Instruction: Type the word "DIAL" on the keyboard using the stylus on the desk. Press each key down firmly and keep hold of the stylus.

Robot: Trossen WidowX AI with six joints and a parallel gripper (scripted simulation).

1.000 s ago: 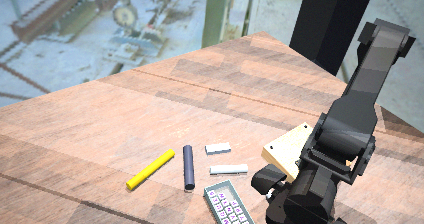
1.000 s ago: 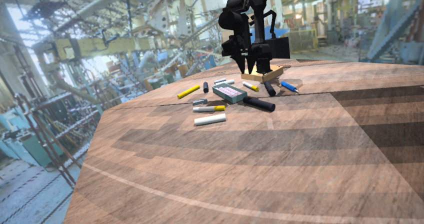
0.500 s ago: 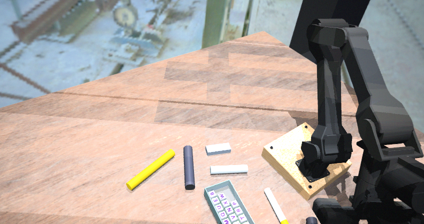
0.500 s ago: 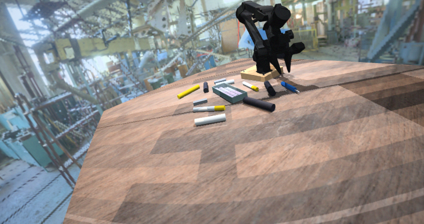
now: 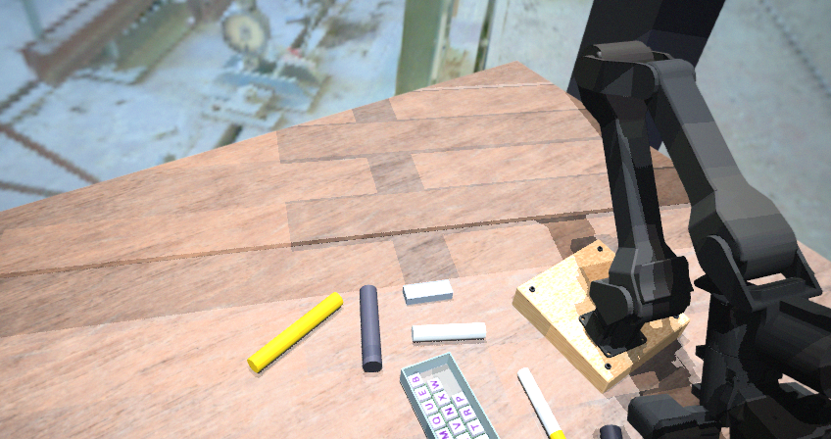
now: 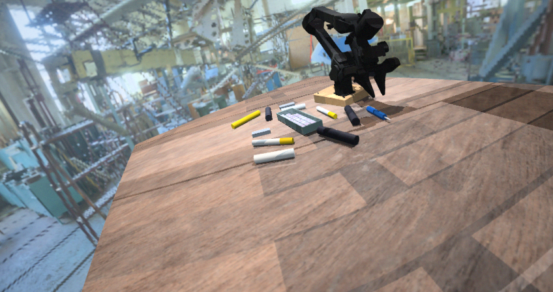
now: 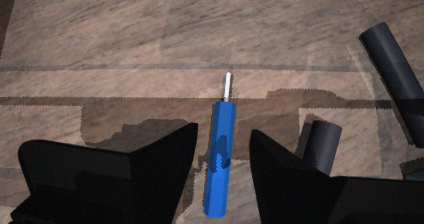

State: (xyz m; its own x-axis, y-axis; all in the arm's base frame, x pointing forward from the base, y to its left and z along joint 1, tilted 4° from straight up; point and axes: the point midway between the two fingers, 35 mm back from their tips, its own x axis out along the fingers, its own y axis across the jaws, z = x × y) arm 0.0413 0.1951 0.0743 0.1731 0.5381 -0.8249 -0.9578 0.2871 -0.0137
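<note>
Now: the blue stylus 1 cm ahead of my gripper tip, 1 cm to the left of it and 6 cm below it. From my gripper tip the other things lie so: yellow marker 32 cm ahead, 38 cm to the right, 5 cm below; grey block 32 cm ahead, 19 cm to the right, 6 cm below; white stylus tip 1 cm ahead, 4 cm to the left, 6 cm below.
</note>
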